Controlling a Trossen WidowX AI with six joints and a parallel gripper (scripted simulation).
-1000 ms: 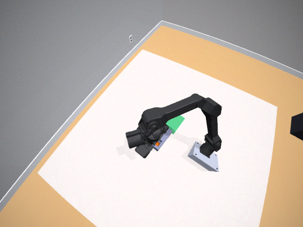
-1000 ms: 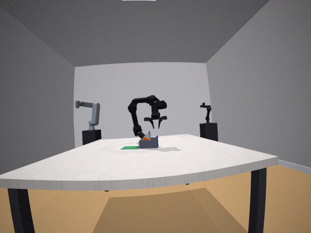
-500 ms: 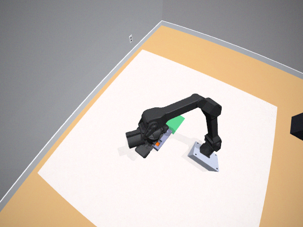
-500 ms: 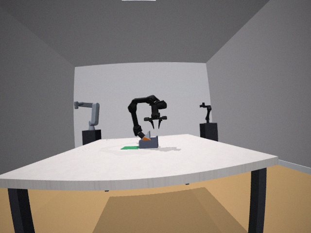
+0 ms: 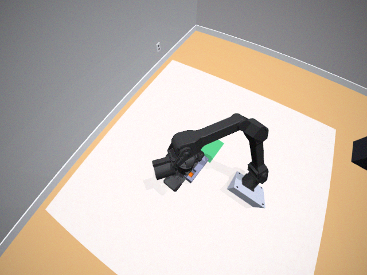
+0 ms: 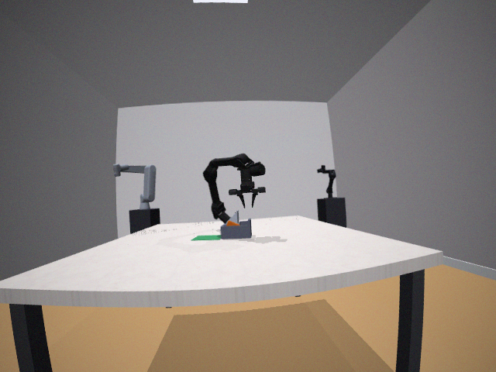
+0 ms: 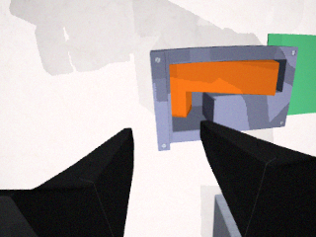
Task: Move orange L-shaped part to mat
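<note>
Now: gripper tip 10 cm above the orange L-shaped part, 5 cm to the left of it and 1 cm past it. Also, from my gripper tip: green mat (22 cm to the right, 16 cm below, 3 cm behind).
</note>
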